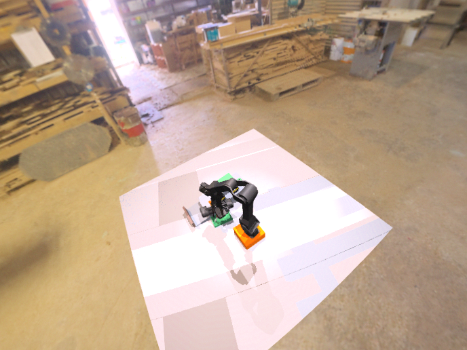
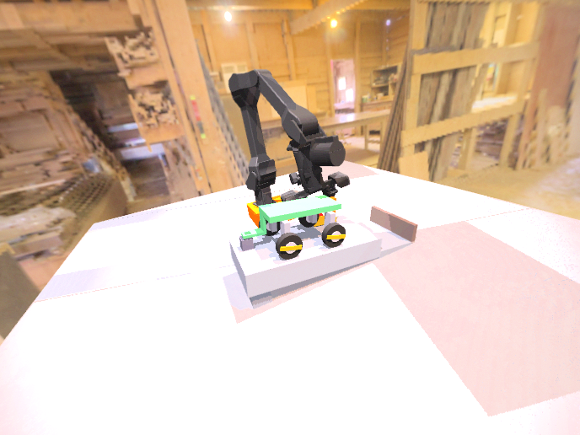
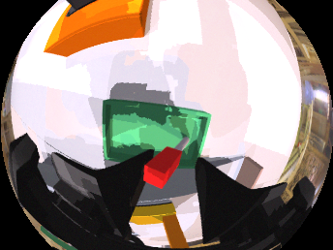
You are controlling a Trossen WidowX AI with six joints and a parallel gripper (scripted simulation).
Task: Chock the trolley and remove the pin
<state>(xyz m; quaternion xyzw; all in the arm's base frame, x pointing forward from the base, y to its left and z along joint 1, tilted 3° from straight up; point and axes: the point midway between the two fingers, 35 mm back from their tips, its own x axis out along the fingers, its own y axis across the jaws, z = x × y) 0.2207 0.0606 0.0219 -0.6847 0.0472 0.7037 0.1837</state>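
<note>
Right now my gripper tip is 60 mm above the green tray, 20 mm to the left of it and 10 mm past it. The rest, counted from my gripper tip: grey ramp (140 mm to the right, 100 mm ahead); yellow chock (60 mm ahead, 40 mm to the right, 30 mm above); red-headed stop pin (10 mm below).
</note>
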